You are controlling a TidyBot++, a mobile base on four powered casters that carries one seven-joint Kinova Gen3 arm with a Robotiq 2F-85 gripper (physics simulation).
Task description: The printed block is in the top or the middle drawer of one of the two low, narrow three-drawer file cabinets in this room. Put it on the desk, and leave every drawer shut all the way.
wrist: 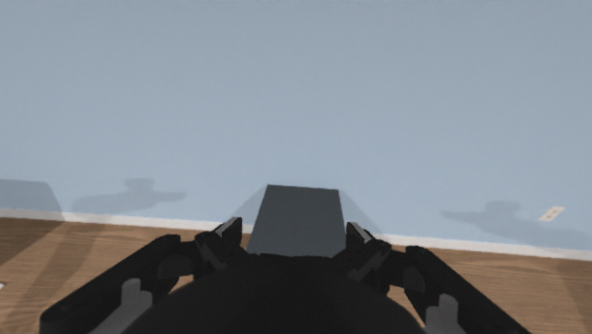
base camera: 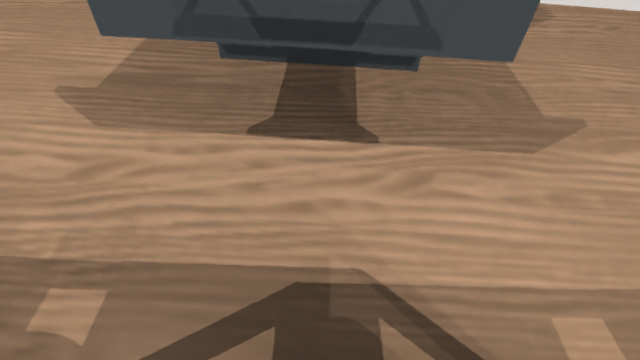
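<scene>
A dark grey file cabinet (base camera: 140,20) (wrist: 302,207) stands ahead. In the base view the low part of it shows at the top of the view, with a narrower base under it. In the wrist view its flat top shows in the middle, against the wall. My gripper (wrist: 293,231) is open, with nothing between its fingers, and the cabinet top shows beyond and between the fingertips. The cabinet's drawer fronts are mostly out of view or hidden behind the gripper. The printed block, the desk and a second cabinet do not show clearly in these views.
A blue wall (wrist: 300,100) with a white baseboard (wrist: 175,222) runs behind the cabinet. A wall outlet (wrist: 552,214) is at the right. The wooden floor (base camera: 320,200) (wrist: 480,270) carries shadows of the cabinet and other shapes. A small white edge (wrist: 1,286) shows at the far left.
</scene>
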